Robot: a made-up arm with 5 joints. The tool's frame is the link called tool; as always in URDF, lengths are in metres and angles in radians. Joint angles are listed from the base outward. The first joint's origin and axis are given. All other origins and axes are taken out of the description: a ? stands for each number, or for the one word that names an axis. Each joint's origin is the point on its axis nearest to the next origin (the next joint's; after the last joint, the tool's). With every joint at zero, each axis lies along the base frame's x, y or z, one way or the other. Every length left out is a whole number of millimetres.
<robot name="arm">
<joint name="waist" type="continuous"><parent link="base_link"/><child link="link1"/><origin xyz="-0.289 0.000 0.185"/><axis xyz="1 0 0"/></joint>
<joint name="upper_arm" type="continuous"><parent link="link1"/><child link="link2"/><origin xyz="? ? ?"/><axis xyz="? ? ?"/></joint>
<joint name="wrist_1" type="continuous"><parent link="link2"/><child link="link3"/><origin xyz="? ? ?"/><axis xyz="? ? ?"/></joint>
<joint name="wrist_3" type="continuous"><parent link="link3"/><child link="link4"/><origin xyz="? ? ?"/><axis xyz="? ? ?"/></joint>
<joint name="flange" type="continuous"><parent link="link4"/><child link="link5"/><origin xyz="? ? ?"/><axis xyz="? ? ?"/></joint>
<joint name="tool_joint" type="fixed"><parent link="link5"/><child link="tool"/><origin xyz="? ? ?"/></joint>
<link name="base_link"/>
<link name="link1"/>
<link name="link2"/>
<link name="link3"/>
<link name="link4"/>
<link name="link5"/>
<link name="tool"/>
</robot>
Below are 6 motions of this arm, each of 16 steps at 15 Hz.
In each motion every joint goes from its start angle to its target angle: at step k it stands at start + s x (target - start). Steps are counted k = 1, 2, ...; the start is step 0. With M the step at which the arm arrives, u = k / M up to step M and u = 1 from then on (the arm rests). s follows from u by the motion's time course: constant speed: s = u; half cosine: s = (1 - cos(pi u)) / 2; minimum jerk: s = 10 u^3 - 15 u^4 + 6 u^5.
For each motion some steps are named. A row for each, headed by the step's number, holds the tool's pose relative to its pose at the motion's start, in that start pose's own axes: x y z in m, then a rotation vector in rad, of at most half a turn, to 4 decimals.
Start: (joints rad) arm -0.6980 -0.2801 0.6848 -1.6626 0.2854
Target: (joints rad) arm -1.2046 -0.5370 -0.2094 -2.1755 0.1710
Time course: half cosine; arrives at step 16
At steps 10, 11, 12, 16:
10: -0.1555 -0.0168 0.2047 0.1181 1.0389 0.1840
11: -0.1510 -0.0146 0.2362 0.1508 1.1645 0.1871
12: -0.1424 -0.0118 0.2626 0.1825 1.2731 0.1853
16: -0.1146 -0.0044 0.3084 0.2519 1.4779 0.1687

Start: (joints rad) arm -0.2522 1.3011 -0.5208 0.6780 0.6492
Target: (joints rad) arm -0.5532 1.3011 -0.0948 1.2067 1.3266
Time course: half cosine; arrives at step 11
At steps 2, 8, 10, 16:
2: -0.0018 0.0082 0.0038 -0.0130 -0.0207 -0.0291
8: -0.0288 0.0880 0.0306 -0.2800 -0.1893 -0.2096
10: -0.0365 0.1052 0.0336 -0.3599 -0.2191 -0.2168
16: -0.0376 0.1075 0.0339 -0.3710 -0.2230 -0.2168

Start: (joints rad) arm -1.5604 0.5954 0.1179 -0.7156 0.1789
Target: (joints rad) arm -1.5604 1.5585 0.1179 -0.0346 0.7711
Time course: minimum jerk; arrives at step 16
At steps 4, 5, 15, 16:
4: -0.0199 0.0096 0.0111 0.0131 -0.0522 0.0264
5: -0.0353 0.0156 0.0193 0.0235 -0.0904 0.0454
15: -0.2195 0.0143 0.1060 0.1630 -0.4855 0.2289
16: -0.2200 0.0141 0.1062 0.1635 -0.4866 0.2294

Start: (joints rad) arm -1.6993 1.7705 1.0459 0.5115 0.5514
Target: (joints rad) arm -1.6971 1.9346 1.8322 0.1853 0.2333
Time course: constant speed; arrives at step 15
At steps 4, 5, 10, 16:
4: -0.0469 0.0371 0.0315 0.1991 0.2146 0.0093
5: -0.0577 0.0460 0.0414 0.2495 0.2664 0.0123
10: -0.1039 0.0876 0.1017 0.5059 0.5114 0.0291
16: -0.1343 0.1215 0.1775 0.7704 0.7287 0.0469

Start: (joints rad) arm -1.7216 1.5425 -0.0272 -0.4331 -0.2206
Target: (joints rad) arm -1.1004 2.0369 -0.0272 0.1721 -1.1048
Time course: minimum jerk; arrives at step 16
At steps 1, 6, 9, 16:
1: 0.0002 0.0000 -0.0003 -0.0005 0.0007 -0.0004
6: 0.0267 -0.0060 -0.0405 -0.0505 0.0817 -0.0552
9: 0.0649 -0.0228 -0.0861 -0.0868 0.1789 -0.1344
16: 0.1137 -0.0522 -0.1282 -0.0923 0.2828 -0.2265

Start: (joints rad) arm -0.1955 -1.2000 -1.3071 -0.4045 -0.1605
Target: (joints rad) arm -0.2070 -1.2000 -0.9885 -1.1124 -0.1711
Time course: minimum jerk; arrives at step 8
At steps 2, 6, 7, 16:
2: -0.0096 0.0121 -0.0003 0.0174 -0.0131 0.0760
6: -0.0805 0.0721 -0.0070 0.1073 -0.1831 0.6479
7: -0.0870 0.0756 -0.0088 0.1117 -0.2089 0.7092
16: -0.0881 0.0762 -0.0092 0.1124 -0.2138 0.7204

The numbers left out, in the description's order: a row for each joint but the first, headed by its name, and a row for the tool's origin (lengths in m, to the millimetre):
upper_arm: xyz 0.000 -0.063 0.225, axis 0 0 1
wrist_1: xyz -0.002 0.266 0.000, axis 1 0 0
wrist_3: xyz 0.000 -0.148 -0.358, axis 0 0 -1
flange: xyz -0.080 0.187 0.000, axis 0 -1 0
tool: xyz 0.109 0.000 0.045

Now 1 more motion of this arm.
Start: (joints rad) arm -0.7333 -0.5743 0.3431 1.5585 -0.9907
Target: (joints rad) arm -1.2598 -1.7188 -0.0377 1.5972 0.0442
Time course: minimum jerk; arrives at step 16
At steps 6, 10, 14, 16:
6: -0.0046 0.0614 0.1673 0.3365 -0.4955 -0.0519
10: -0.1090 0.0279 0.3852 0.8925 -1.1675 -0.3605
14: -0.1871 -0.0378 0.4498 1.1883 -1.4211 -0.6831
16: -0.1918 -0.0424 0.4523 1.2051 -1.4324 -0.7066

